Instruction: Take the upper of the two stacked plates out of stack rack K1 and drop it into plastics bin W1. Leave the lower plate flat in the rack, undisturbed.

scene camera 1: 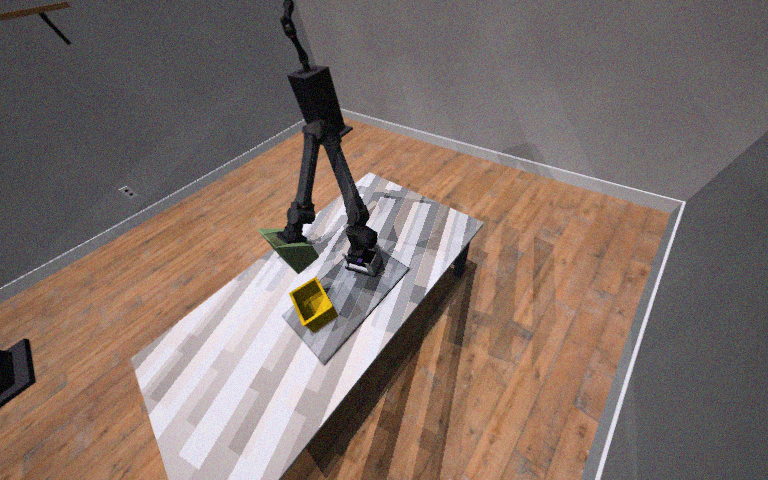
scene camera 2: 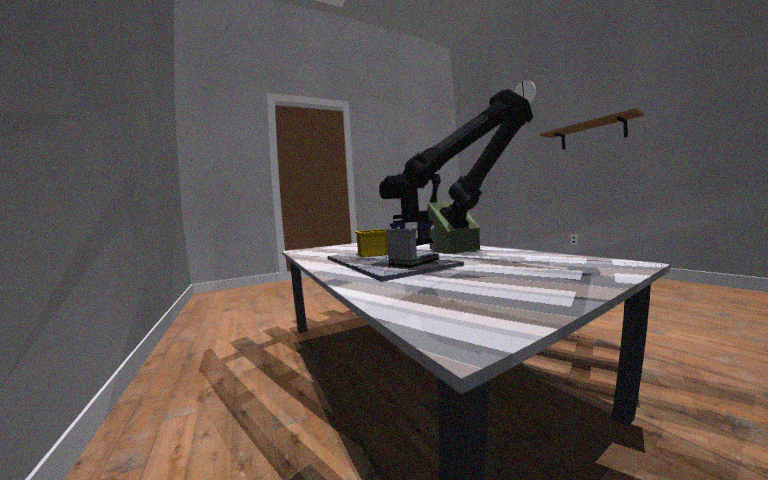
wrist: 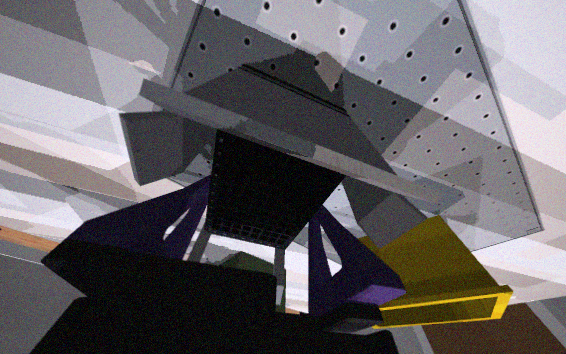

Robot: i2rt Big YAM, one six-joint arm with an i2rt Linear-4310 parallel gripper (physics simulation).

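Seen in the pictures: gripper, fingertip midpoint: point(scene camera 1: 362, 258) point(wrist: 265, 193); arm's base, link origin: point(scene camera 1: 291, 238) point(scene camera 2: 453, 218).
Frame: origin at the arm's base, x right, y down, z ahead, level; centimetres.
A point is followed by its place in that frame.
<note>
My gripper point(scene camera 1: 360, 260) {x -13.1, y 6.8, z 33.0 cm} point(scene camera 2: 408, 225) point(wrist: 265, 193) {x -13.1, y 6.8, z 33.0 cm} has its purple fingers at the rack and is shut on the upper plate. This plate point(wrist: 272, 185) {x -13.7, y 5.6, z 35.1 cm} shows in the wrist view as a black panel with a perforated edge between the fingers. Part of it is hidden behind the rack's rim, and I cannot tell how far clear of the rack it is. The grey stack rack K1 point(scene camera 1: 355, 268) point(scene camera 2: 400, 244) {x -15.9, y 6.1, z 39.6 cm} point(wrist: 280, 100) {x -16.4, y 7.3, z 39.5 cm} stands under and around the gripper. The lower plate cannot be made out. The yellow plastics bin W1 point(scene camera 1: 323, 318) {x 17.2, y 7.9, z 38.2 cm} point(scene camera 2: 371, 243) {x 10.8, y 7.8, z 35.6 cm} point(wrist: 430, 255) {x 11.0, y 8.1, z 36.0 cm} stands upright beside the rack.
Rack and bin stand on a grey perforated board point(scene camera 1: 362, 322) {x 8.3, y 14.2, z 49.7 cm} point(scene camera 2: 378, 273) {x -19.1, y 13.1, z 49.9 cm} point(wrist: 440, 115) {x -3.1, y 13.1, z 46.3 cm} on the striped table point(scene camera 1: 226, 362) {x 52.7, y 14.4, z 14.4 cm} point(scene camera 2: 498, 305) {x -55.5, y 14.4, z 45.2 cm}. The arm's base sits in a green slanted stand point(scene camera 1: 294, 255) {x 5.1, y 2.5, z 7.3 cm} point(scene camera 2: 454, 240) {x -4.5, y 9.0, z 4.5 cm} behind the board. The arm's links rise above the table.
</note>
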